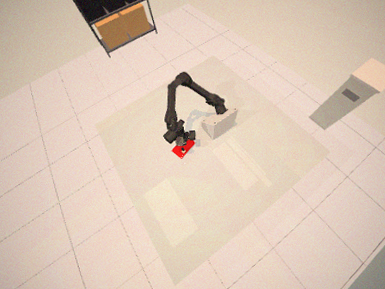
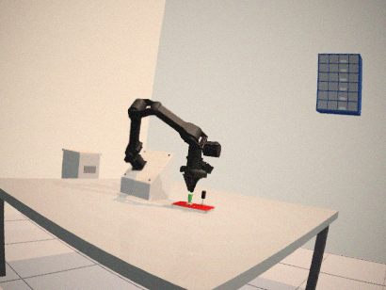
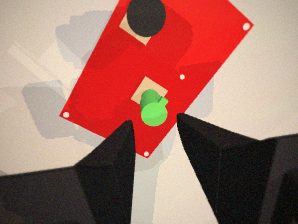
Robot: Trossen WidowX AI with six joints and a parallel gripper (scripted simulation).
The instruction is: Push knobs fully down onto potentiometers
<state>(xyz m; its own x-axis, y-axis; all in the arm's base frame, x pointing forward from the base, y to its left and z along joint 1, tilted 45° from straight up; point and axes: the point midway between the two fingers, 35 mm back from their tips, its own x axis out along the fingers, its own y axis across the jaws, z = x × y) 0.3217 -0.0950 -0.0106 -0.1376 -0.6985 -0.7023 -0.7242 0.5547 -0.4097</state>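
Right now my gripper tip is 2 cm above the green knob. From my gripper tip the other things lie so: black knob (4 cm to the left, 4 cm ahead, 1 cm below).
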